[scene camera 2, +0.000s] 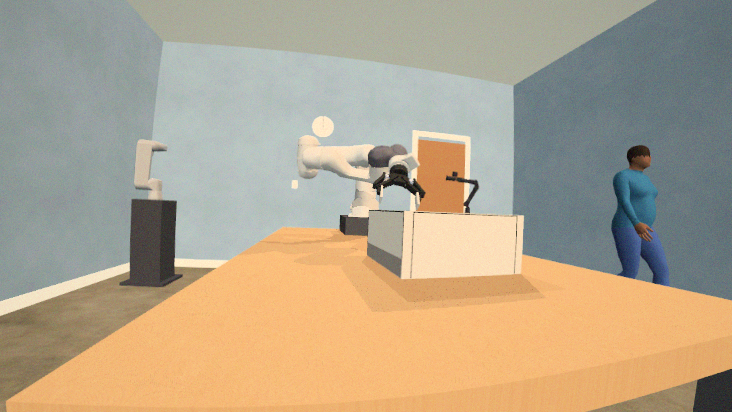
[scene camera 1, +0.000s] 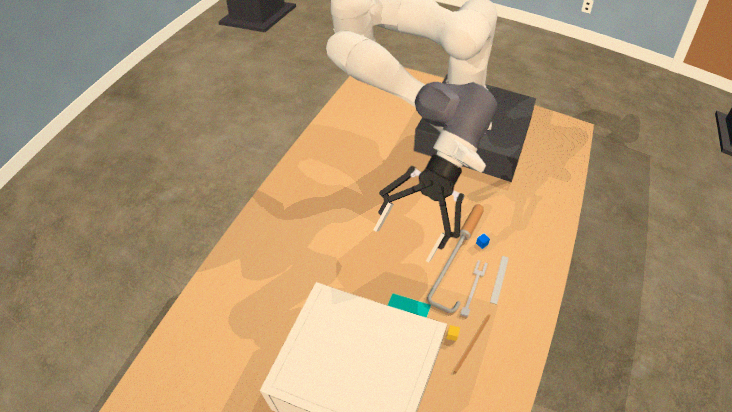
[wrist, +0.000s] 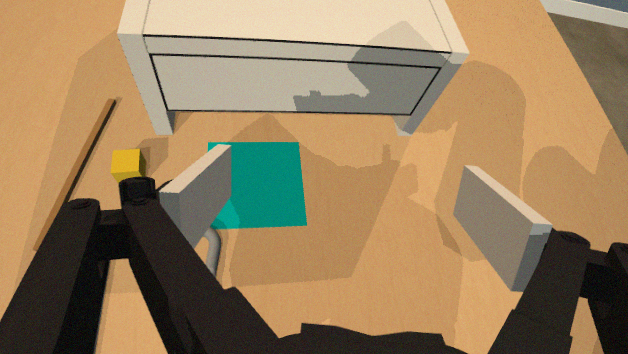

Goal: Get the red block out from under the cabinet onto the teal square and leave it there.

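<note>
The red block does not show in any view. The white cabinet [scene camera 1: 358, 348] [scene camera 2: 463, 245] [wrist: 295, 82] stands on legs, with a low gap under its front panel; the deeper part under it is hidden. The teal square [scene camera 1: 408, 305] [wrist: 267, 185] lies flat in front of that gap, partly hidden by the cabinet in scene camera 1 and by a finger in the wrist view. My gripper [scene camera 1: 403, 245] [scene camera 2: 399, 200] [wrist: 345, 180] is open and empty, above the table on the robot's side of the square, tilted toward the cabinet.
A hook tool [scene camera 1: 447, 266] [wrist: 215, 250] with a wooden handle lies beside the square. Near it are a blue block [scene camera 1: 483, 241], a fork-ended tool [scene camera 1: 472, 292] and a flat grey bar [scene camera 1: 499, 279]. A yellow block [scene camera 1: 452, 332] [wrist: 126, 161] and a wooden stick [scene camera 1: 471, 343] [wrist: 82, 159] lie beside the cabinet.
</note>
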